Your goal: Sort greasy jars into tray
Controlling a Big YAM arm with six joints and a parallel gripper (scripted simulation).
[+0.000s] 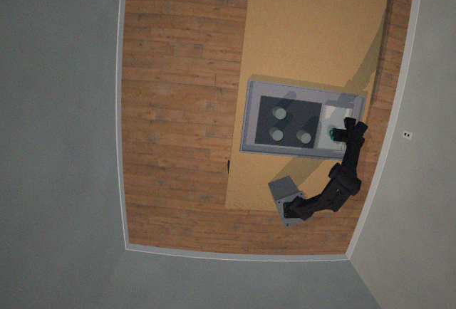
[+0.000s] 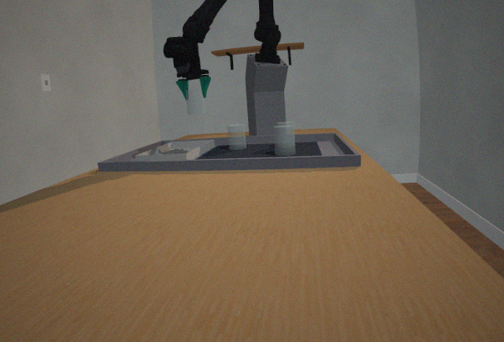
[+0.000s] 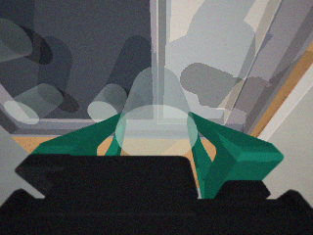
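Now: hand 3 cm past the pale tray, 9 cm to the left of it and 20 cm above it. Round my hand: dark drying mat 2 cm ahead, 22 cm to the left, 21 cm below; then rimmed steel table top 2 cm ahead, 11 cm to the left, 21 cm below.
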